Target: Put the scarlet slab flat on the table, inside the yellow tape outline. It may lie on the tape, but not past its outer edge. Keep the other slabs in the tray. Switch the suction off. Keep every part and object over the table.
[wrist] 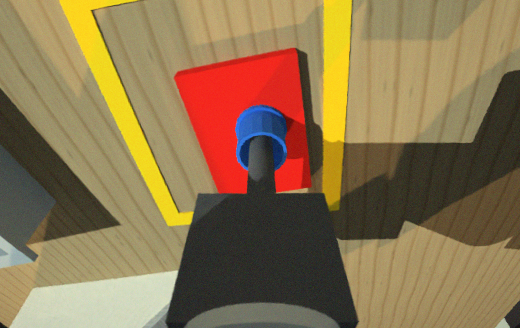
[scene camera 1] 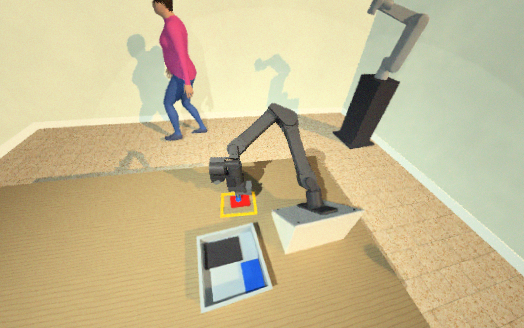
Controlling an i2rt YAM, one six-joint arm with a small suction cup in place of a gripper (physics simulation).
Labels:
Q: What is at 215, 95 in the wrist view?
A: A scarlet slab.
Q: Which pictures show the black slab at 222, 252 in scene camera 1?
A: Scene camera 1 only.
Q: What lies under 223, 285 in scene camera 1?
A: A tray.

